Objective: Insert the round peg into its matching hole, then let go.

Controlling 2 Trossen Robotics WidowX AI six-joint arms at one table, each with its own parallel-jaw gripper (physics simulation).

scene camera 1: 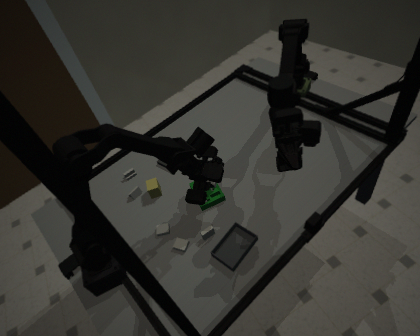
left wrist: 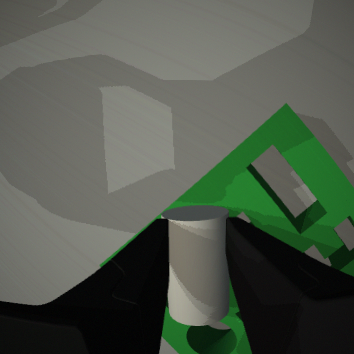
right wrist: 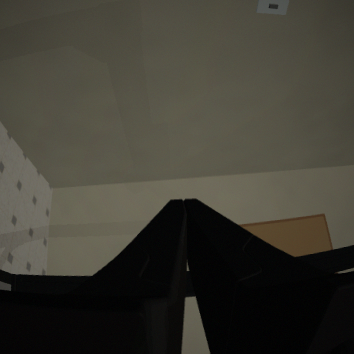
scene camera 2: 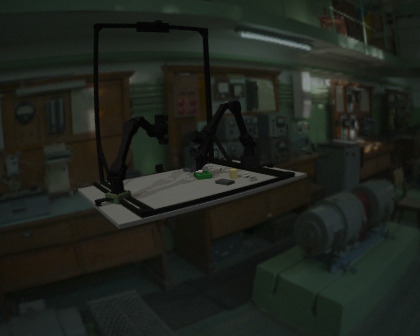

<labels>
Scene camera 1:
left gripper: 213, 183
right gripper: 295, 169
</labels>
